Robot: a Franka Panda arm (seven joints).
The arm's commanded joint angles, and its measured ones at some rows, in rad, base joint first. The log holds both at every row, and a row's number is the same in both.
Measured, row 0:
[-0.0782, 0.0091, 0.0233, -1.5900, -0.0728, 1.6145, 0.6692]
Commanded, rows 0 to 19:
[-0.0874, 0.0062, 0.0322, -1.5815, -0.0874, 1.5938, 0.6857]
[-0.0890, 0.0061, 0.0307, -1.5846, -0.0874, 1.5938, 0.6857]
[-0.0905, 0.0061, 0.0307, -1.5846, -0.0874, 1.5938, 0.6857]
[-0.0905, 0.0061, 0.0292, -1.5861, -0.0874, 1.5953, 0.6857]
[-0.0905, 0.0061, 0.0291, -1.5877, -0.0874, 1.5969, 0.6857]
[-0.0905, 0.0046, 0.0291, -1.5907, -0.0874, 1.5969, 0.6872]
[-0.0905, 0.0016, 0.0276, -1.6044, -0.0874, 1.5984, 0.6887]
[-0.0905, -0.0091, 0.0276, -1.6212, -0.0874, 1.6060, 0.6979]
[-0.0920, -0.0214, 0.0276, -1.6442, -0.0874, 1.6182, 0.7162]
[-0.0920, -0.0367, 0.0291, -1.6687, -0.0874, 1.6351, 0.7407]
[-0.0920, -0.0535, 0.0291, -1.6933, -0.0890, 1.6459, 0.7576]
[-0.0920, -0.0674, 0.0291, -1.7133, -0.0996, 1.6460, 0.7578]
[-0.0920, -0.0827, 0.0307, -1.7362, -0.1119, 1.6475, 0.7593]
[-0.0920, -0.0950, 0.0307, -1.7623, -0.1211, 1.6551, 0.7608]
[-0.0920, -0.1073, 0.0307, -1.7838, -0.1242, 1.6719, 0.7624]
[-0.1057, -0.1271, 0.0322, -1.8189, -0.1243, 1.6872, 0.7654]
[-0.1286, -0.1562, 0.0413, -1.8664, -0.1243, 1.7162, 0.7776]
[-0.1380, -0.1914, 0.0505, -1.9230, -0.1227, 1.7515, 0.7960]
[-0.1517, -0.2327, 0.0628, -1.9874, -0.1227, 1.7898, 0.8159]
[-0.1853, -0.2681, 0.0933, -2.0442, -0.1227, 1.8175, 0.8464]
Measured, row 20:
[-0.1134, -0.1214, 0.0262, -1.8347, -0.1104, 1.7078, 0.7746]
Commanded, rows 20 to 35:
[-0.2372, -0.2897, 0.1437, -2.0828, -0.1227, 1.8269, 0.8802]
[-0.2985, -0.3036, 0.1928, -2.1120, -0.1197, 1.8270, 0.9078]
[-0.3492, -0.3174, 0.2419, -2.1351, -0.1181, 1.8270, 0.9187]
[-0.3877, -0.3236, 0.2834, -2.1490, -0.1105, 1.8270, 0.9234]
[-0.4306, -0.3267, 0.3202, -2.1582, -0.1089, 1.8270, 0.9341]
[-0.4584, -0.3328, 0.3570, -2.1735, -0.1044, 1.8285, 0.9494]
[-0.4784, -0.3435, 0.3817, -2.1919, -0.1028, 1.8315, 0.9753]
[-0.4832, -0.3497, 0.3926, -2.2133, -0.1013, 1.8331, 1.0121]
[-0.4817, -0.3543, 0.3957, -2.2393, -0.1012, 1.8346, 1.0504]
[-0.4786, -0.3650, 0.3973, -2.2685, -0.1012, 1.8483, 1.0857]
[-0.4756, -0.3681, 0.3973, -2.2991, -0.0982, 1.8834, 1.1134]
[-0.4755, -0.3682, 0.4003, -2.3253, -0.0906, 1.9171, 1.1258]
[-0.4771, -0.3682, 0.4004, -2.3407, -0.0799, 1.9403, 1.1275]
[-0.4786, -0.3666, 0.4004, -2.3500, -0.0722, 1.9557, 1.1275]
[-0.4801, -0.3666, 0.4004, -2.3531, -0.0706, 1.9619, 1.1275]
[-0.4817, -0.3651, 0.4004, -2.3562, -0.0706, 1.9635, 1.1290]
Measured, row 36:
[-0.4566, -0.3296, 0.3830, -2.3178, -0.0919, 1.9300, 1.1182]
